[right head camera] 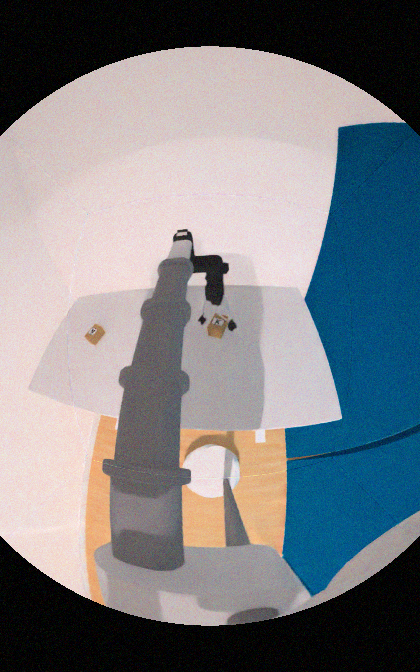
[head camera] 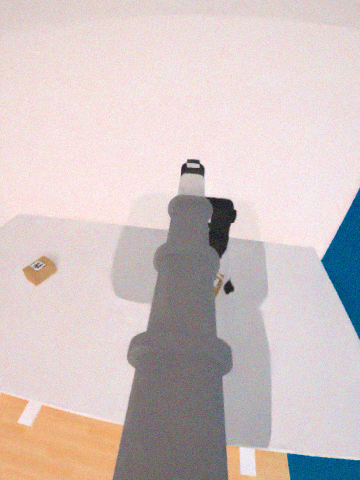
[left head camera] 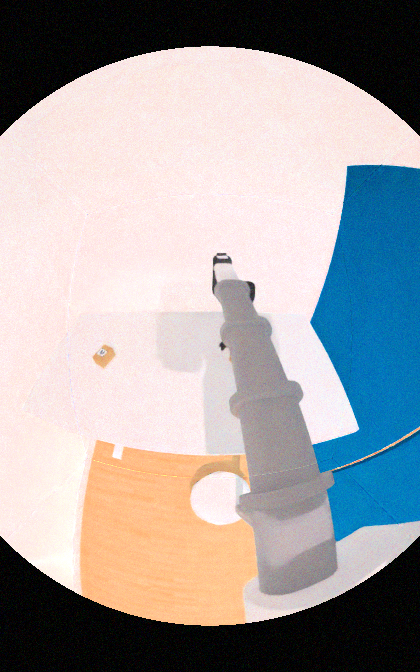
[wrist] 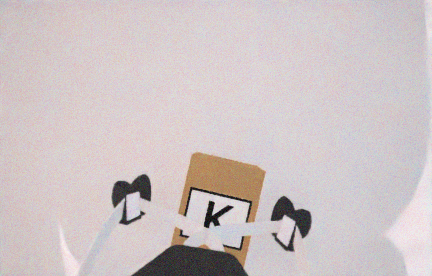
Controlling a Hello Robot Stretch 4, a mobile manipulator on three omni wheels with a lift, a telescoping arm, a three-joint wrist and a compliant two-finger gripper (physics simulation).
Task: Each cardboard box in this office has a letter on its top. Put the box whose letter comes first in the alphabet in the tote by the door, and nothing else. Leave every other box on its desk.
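Note:
A cardboard box with the letter K lies on the white desk. My gripper is open, with one fingertip on each side of the K box and a gap to it on both sides; it is not gripped. In the head view the arm hides one finger and most of this box. A second cardboard box lies on the desk's left part; its small letter looks like M or N. The tote does not show in these views.
A round white stool-like disc stands in front of the desk over the wooden floor. A pale wall rises behind the desk. A blue surface borders the right side.

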